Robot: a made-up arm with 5 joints.
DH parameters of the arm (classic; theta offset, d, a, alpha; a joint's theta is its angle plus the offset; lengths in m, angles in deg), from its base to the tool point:
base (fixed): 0 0 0 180
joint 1: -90 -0.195 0.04 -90
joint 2: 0 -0.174 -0.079 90
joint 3: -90 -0.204 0.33 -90
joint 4: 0 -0.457 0.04 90
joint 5: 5.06 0 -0.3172 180
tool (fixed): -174.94 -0.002 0 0
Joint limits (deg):
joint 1: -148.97..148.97
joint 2: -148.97..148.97
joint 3: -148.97..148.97
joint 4: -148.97..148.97
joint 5: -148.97..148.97
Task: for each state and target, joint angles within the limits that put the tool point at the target. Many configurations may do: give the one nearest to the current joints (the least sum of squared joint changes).
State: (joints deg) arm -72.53 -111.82 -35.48 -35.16 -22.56
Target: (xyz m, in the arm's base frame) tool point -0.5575 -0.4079 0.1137
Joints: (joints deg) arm -102.74 -145.19 -13.37 -54.18 -28.88
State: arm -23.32 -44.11 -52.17 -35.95 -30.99
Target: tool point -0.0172 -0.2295 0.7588
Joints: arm -22.01 -25.26 -35.47 -50.93 -23.86
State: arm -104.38 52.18 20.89 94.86 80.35
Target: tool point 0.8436 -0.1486 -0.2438
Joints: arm -114.05 41.03 -2.06 91.55 69.80
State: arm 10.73 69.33 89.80 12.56 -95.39
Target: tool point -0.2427 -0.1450 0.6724
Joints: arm -2.87 79.29 100.53 19.05 -119.71
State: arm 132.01 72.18 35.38 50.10 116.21
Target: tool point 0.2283 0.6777 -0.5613
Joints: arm 135.73 81.78 7.07 52.97 89.30
